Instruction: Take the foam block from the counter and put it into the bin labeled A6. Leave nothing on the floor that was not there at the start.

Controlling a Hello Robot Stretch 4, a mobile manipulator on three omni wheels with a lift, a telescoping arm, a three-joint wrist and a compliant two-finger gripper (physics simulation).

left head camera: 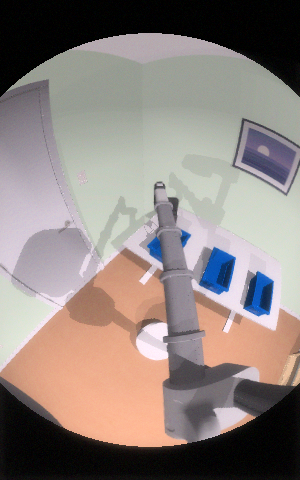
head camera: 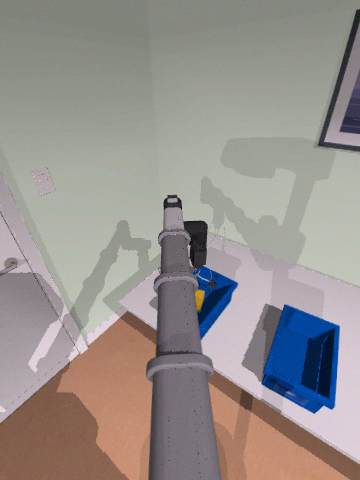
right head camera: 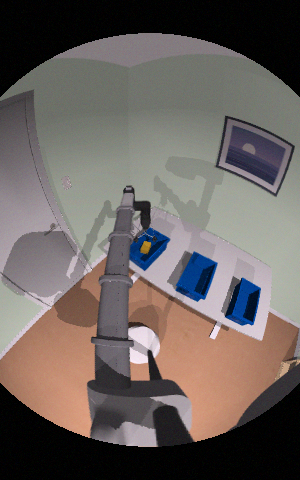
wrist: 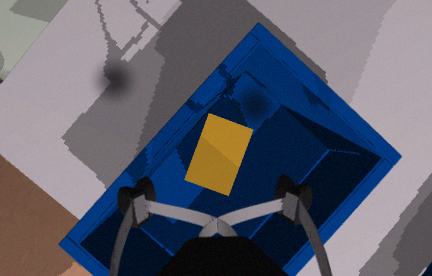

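The yellow foam block is inside the leftmost blue bin, turned at an angle to its walls. Whether it rests fully on the bin's bottom is hard to tell. My gripper is open above this bin, its fingertips wide apart with no block between them. The block is below and ahead of the fingertips in the wrist view, apart from them. The arm hides part of the bin in the head camera view. No bin label is readable, so I cannot tell which is A6.
A middle blue bin and a right blue bin stand on the white counter. A white round object is near the arm's underside. Walls meet behind the counter; a door is left.
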